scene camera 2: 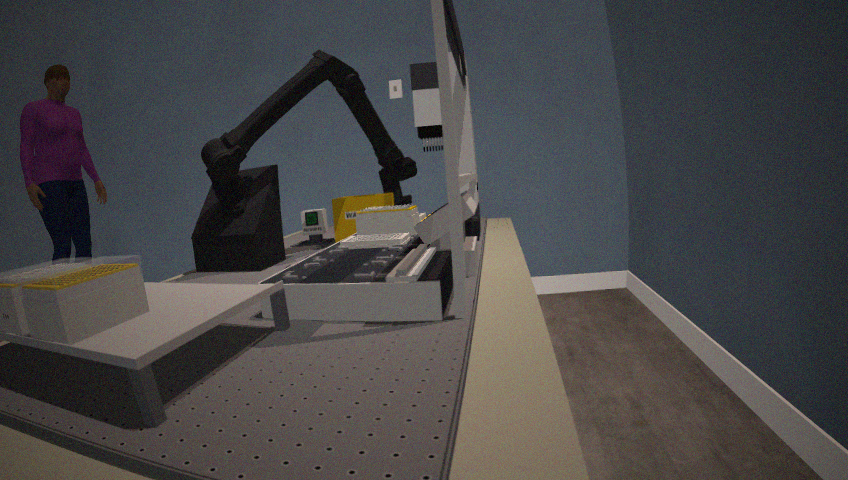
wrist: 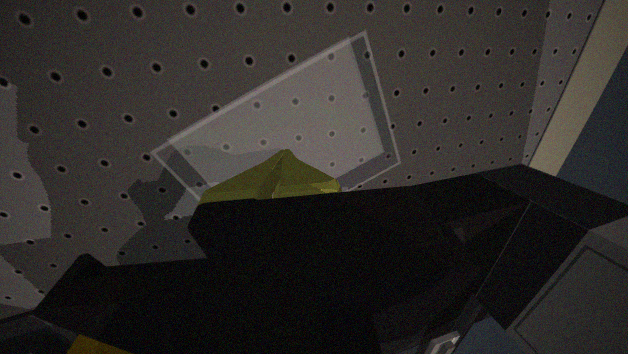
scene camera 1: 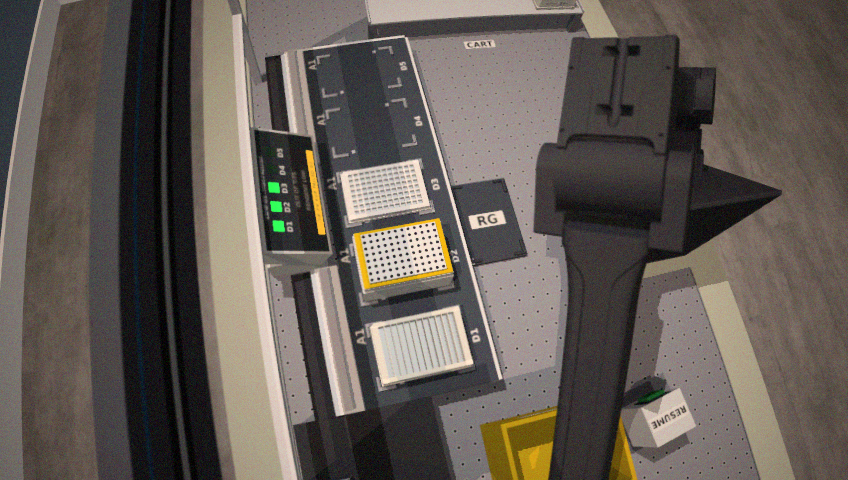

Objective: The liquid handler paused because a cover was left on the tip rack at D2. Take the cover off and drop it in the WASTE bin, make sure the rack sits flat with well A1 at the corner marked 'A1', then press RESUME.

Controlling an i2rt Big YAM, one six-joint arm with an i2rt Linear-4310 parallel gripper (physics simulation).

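Frame: origin at the arm's base, x right, y ahead, z up, level; millimetres.
Seen in the pictures: gripper, between the fingertips: (wrist: 286, 157); arm's base, origin of its link: (scene camera 2: 236, 197).
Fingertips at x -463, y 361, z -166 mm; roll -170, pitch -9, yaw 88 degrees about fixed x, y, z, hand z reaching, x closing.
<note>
Offsets run from my fingertips to a thing's top centre. "spot": to the spot under its first point.
The tip rack @[dx +470, dy +47, dz +108 mm] (scene camera 1: 404, 253) (scene camera 2: 388, 217) with a yellow frame sits in slot D2 of the deck with no cover on it, and its holes show. The clear cover @[dx -5, dy +5, dz +15 mm] (wrist: 298, 109) lies flat on the perforated table, askew, in the wrist view. My gripper (wrist: 286, 157) (scene camera 2: 403, 196) is shut, its yellow fingertips pressed together just over the near edge of the cover, with nothing between them. In scene camera 1 the arm hides the gripper. The yellow WASTE bin @[dx +152, dy -88, dz +125 mm] (scene camera 1: 504, 438) (scene camera 2: 354, 209) stands at the front of the table. The RESUME button @[dx +147, dy -256, dz +94 mm] (scene camera 1: 659, 417) (scene camera 2: 312, 219) is to its right.
A white well plate @[dx +593, dy +42, dz +57 mm] (scene camera 1: 385, 190) sits at D3 and a ribbed reservoir @[dx +345, dy +51, dz +74 mm] (scene camera 1: 422, 345) at D1. A status panel @[spot: dx +595, dy +182, dz +110 mm] (scene camera 1: 290, 190) shows three green lights. A dark RG pad @[dx +528, dy -118, dz +4 mm] (scene camera 1: 488, 220) lies beside the deck. A cart holds tip boxes @[dx +1145, dy -193, dz +121 mm] (scene camera 2: 74, 292). A person (scene camera 2: 54, 154) stands at the far left.
</note>
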